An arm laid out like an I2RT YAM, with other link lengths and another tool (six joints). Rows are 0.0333 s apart.
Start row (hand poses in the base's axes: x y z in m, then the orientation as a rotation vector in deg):
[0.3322 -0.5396 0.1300 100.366 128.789 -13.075]
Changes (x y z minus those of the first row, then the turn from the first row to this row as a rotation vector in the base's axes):
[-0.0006 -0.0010 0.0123 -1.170 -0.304 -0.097]
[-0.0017 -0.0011 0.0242 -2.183 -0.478 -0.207]
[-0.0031 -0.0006 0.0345 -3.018 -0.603 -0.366]
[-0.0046 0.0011 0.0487 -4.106 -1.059 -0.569]
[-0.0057 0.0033 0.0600 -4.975 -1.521 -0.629]
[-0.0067 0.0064 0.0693 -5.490 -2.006 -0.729]
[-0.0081 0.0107 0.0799 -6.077 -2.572 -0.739]
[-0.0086 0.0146 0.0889 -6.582 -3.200 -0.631]
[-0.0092 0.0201 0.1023 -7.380 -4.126 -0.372]
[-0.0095 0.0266 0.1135 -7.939 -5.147 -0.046]
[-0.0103 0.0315 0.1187 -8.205 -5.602 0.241]
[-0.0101 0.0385 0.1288 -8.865 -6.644 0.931]
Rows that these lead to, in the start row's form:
[0.3316 -0.5406 0.1423 99.807 127.913 -14.078]
[0.3305 -0.5407 0.1542 99.373 127.191 -15.026]
[0.3291 -0.5402 0.1645 99.096 126.550 -15.832]
[0.3276 -0.5385 0.1787 98.648 125.516 -16.603]
[0.3265 -0.5363 0.1900 98.146 124.706 -17.101]
[0.3255 -0.5332 0.1993 97.864 124.031 -17.213]
[0.3241 -0.5289 0.2099 97.422 123.338 -17.305]
[0.3236 -0.5250 0.2189 96.873 122.742 -17.230]
[0.3230 -0.5195 0.2323 95.925 121.914 -17.155]
[0.3227 -0.5130 0.2435 95.003 121.197 -16.737]
[0.3219 -0.5081 0.2487 94.426 120.980 -16.540]
[0.3221 -0.5011 0.2588 93.047 120.477 -16.137]

